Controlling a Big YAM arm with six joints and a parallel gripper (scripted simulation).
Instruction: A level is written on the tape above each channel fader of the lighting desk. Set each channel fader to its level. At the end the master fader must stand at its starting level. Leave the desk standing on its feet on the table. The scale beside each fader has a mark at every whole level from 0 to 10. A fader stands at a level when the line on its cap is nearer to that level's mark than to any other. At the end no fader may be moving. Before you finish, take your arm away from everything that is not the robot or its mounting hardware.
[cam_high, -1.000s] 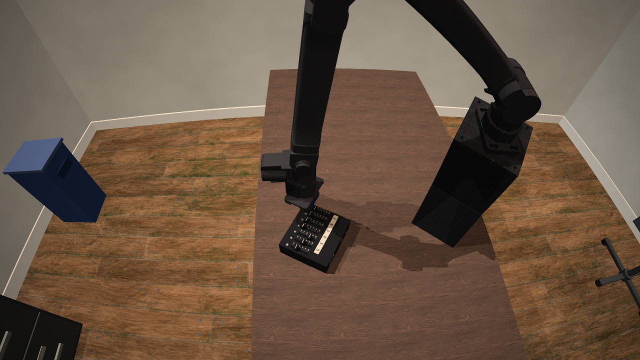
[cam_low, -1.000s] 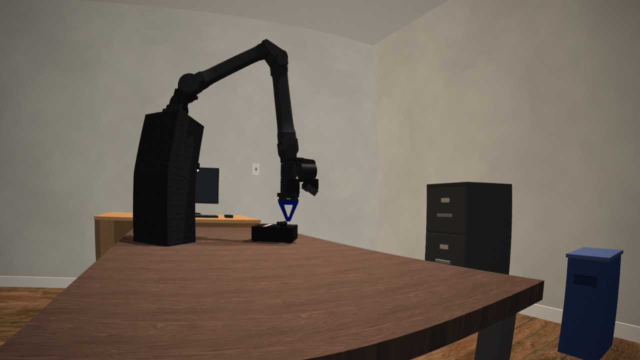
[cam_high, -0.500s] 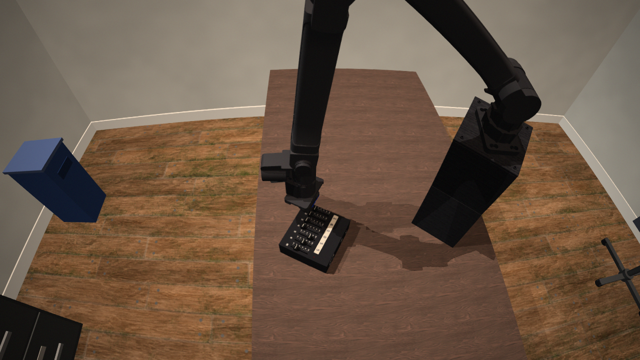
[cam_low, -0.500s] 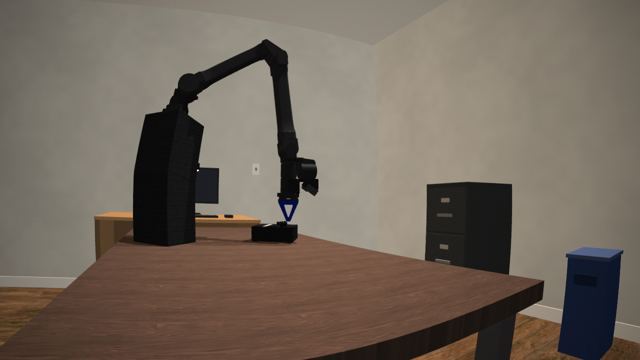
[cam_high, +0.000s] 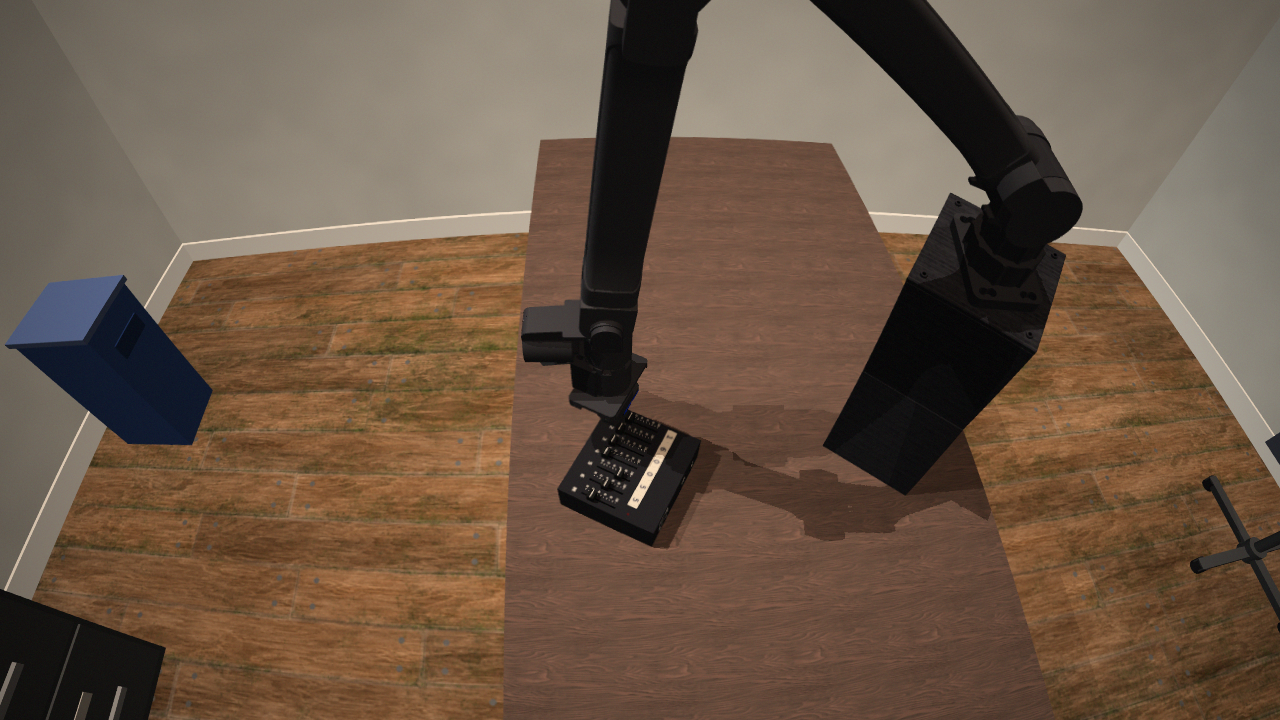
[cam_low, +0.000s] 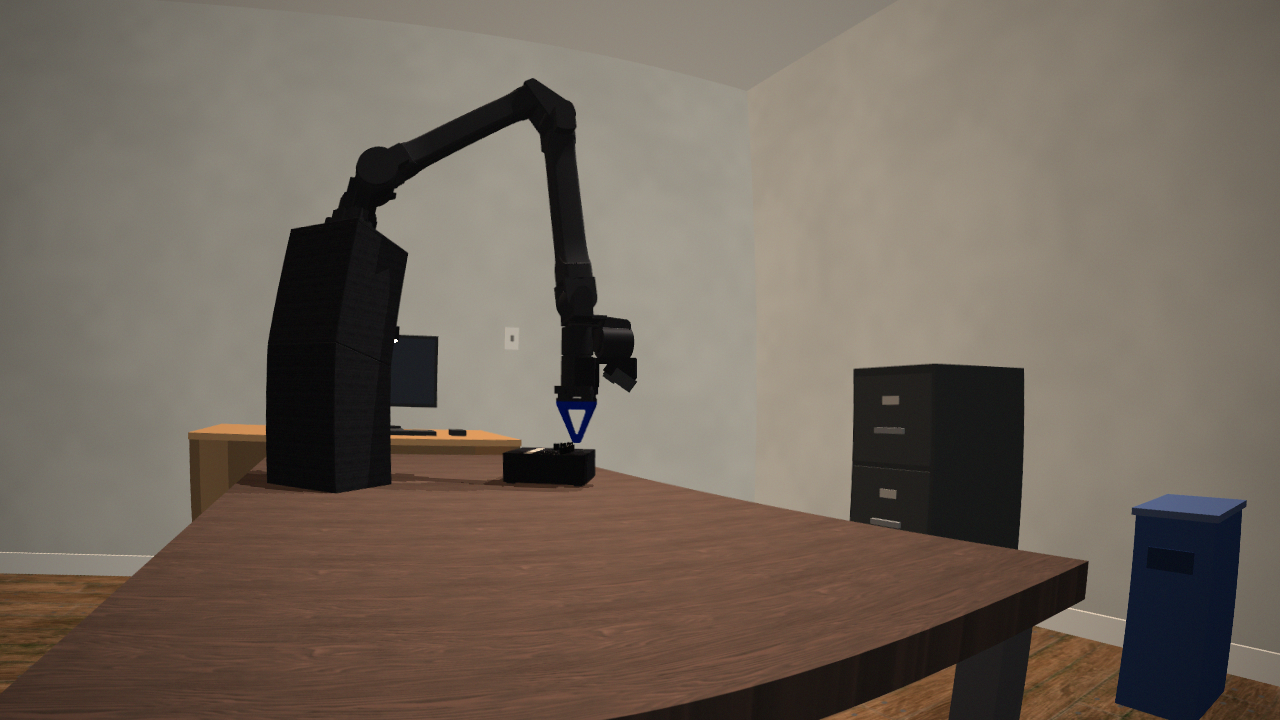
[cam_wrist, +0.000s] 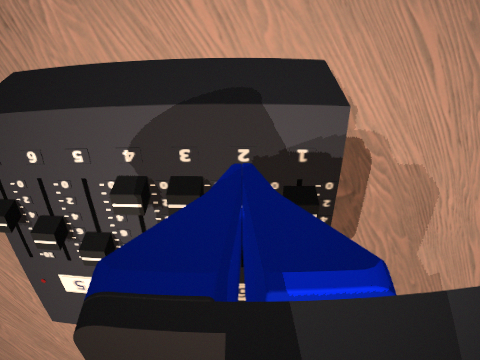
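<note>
Now: the fader 2 2 cm below my hand, 2 cm behind it and 1 cm to the left of it. Round my hand: fader 4: 5 cm to the left, 2 cm below; then fader 1: 3 cm behind, 2 cm below, 1 cm to the right; then fader 3: 3 cm to the left, 2 cm below, 1 cm behind.
</note>
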